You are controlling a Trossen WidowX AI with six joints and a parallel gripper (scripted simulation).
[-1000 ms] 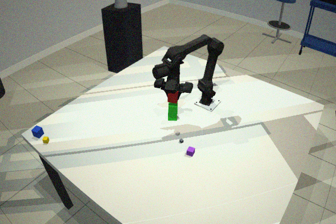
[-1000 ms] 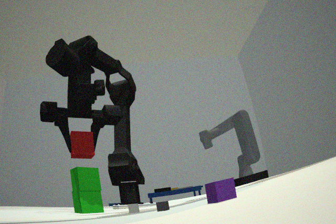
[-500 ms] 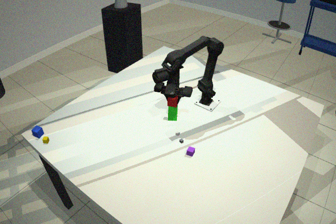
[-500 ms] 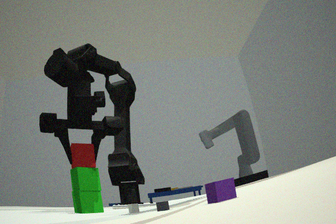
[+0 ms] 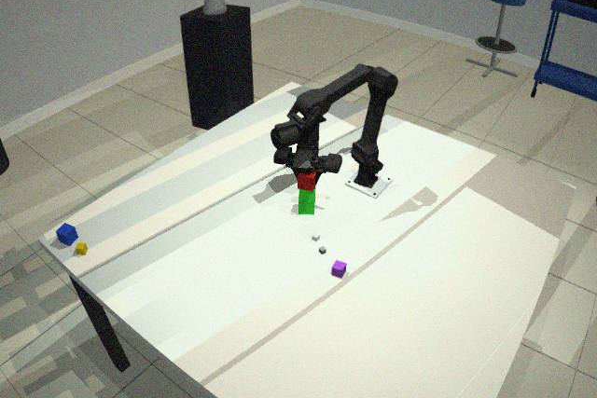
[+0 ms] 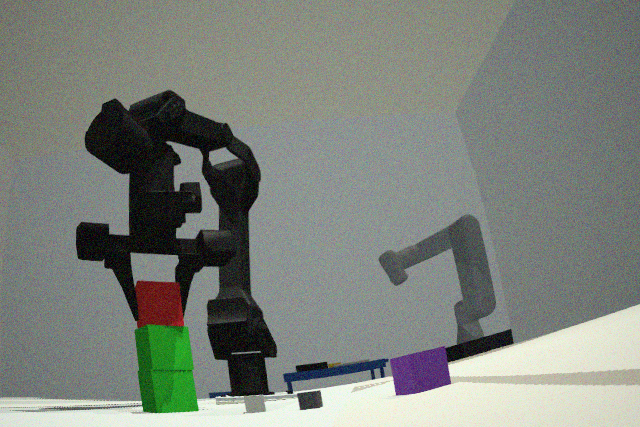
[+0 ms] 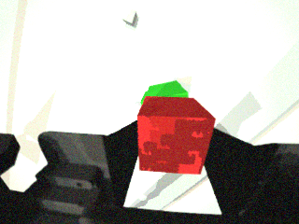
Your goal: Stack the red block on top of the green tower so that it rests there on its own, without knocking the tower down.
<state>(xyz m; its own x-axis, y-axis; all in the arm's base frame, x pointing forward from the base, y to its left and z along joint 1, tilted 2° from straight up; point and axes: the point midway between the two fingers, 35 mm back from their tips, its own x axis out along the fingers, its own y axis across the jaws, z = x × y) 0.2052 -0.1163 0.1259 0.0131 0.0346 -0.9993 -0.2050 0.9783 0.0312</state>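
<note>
Right now the red block is 20 mm above my gripper tip. From my gripper tip the other things lie so: blue cube: 470 mm ahead, 570 mm to the right, 80 mm below; yellow cube: 480 mm ahead, 490 mm to the right, 90 mm below; purple cube: 190 mm ahead, 190 mm to the left, 90 mm below.
</note>
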